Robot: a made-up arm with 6 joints.
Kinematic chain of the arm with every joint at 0, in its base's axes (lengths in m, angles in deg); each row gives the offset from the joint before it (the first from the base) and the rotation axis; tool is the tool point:
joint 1: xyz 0 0 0.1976 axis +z
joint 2: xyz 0 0 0 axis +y
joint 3: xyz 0 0 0.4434 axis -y
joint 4: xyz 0 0 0 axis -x
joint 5: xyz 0.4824 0 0 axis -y
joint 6: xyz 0 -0.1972 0 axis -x
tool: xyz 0 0 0
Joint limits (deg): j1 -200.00..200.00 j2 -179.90..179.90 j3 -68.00..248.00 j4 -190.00..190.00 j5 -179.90..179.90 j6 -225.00..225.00
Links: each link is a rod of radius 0.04 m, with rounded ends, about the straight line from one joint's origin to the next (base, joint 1, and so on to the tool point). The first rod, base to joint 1, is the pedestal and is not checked.
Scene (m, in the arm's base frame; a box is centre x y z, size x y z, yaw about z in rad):
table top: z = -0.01
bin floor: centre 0.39 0.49 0 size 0.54 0.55 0.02 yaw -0.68
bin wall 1: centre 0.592 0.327 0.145 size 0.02 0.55 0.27 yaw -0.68
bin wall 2: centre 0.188 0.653 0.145 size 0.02 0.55 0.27 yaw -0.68
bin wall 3: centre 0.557 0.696 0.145 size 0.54 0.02 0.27 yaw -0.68
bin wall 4: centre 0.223 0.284 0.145 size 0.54 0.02 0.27 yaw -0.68
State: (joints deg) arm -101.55 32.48 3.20 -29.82 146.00 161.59
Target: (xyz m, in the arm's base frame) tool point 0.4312 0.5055 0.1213
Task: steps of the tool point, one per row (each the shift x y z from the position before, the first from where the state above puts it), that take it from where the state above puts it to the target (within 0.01 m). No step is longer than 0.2 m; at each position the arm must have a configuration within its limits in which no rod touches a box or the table.
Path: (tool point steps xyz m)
1: 0.1545 -0.0585 0.0129
2: 0.1660 -0.0169 0.0135
3: 0.1660 0.0269 0.0143
4: 0.1545 0.0697 0.0151
5: 0.1322 0.1085 0.0160
6: 0.0997 0.1403 0.0171
7: 0.0596 0.1627 0.0181
8: 0.0148 0.1739 0.0194
9: -0.0321 0.1723 0.0204
10: -0.0771 0.1584 0.0216
11: -0.1170 0.1325 0.0228
12: 0.0112 0.0158 -0.1622
13: -0.0112 -0.0158 -0.1579

